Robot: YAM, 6 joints.
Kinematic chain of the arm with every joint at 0, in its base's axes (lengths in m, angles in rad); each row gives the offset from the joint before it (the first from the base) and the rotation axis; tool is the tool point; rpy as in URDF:
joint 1: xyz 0 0 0.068 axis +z
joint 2: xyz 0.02 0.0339 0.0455 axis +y
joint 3: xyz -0.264 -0.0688 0 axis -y
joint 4: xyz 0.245 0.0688 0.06 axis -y
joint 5: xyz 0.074 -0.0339 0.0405 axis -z
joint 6: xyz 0.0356 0 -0.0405 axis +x
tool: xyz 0 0 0 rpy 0 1.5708 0
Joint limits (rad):
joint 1: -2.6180..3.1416
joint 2: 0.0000..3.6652
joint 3: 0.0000..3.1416
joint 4: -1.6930..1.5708
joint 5: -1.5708..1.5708
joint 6: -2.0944..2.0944
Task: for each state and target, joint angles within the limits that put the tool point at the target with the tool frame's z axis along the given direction. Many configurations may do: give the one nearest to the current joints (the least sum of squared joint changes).
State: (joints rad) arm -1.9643 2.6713 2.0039 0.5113 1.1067 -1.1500
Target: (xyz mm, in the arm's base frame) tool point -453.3 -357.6 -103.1 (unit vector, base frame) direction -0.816 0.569 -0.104
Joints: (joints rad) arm -2.4140 3.4162 2.7208 0.2723 1.3148 -1.1500
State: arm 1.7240 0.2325 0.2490 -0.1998 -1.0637 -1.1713
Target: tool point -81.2 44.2 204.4 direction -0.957 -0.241 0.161
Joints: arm 2.2997 0.0016 0.0024 0.3375 -1.0642 -1.1713
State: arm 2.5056 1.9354 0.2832 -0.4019 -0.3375 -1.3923
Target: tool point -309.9 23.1 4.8 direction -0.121 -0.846 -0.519
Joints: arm 2.9692 2.2654 0.9725 -0.3278 -1.0243 -1.3923
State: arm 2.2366 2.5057 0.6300 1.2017 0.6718 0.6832
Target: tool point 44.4 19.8 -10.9 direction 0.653 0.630 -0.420
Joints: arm 3.0178 3.1723 0.0203 0.6452 0.7837 0.6832
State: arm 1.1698 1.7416 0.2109 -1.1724 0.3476 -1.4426
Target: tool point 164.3 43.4 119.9 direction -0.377 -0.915 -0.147
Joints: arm 0.4039 2.0031 0.7574 -1.6907 0.7655 -1.4426
